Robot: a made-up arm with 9 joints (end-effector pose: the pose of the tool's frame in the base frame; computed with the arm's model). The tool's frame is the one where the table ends. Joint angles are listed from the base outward.
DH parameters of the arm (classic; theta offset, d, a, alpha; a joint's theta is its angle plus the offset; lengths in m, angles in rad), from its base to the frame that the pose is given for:
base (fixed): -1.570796 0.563 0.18 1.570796
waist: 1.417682 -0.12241 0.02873 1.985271
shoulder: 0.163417 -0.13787 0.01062 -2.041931
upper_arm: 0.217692 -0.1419 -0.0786 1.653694
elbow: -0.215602 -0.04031 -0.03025 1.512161
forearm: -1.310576 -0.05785 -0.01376 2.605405
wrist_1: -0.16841 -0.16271 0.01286 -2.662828
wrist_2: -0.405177 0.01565 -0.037 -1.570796
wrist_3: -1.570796 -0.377 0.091 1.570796
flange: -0.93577 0 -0.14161 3.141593
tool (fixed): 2.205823 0.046 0 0
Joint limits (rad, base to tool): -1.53..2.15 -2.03..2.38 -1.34..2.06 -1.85..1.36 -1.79..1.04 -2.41..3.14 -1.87..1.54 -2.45..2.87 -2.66..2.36
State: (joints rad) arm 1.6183 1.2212 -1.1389 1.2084 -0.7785 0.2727 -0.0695 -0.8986 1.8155
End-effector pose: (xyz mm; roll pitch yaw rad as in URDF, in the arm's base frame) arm 512.6 57.5 603.5 -0.7457 -0.2506 -0.0818
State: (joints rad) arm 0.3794 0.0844 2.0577 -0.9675 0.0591 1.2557 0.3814 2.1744 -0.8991
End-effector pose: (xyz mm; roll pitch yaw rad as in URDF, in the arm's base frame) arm -7.1 -81.6 698.5 -2.4646 -0.1068 0.0809
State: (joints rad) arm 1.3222 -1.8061 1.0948 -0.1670 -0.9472 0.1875 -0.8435 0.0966 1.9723
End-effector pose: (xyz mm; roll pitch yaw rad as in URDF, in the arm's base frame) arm 465.0 -402.6 336.3 -0.6883 0.2711 -0.4611
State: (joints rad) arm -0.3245 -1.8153 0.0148 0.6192 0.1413 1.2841 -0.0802 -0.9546 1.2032
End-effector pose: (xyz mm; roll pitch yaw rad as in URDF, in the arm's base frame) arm 64.8 -494.0 454.2 -2.9346 -0.0542 -1.9874
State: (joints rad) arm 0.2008 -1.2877 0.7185 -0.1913 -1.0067 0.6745 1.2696 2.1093 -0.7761
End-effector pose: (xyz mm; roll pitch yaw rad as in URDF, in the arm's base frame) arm -9.2 -352.1 515.5 -0.4135 0.2753 0.5823
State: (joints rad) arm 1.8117 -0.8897 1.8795 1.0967 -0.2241 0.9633 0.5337 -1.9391 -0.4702
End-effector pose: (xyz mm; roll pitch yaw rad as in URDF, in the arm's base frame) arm 412.7 -160.1 407.6 -2.7719 -0.3106 -1.9091
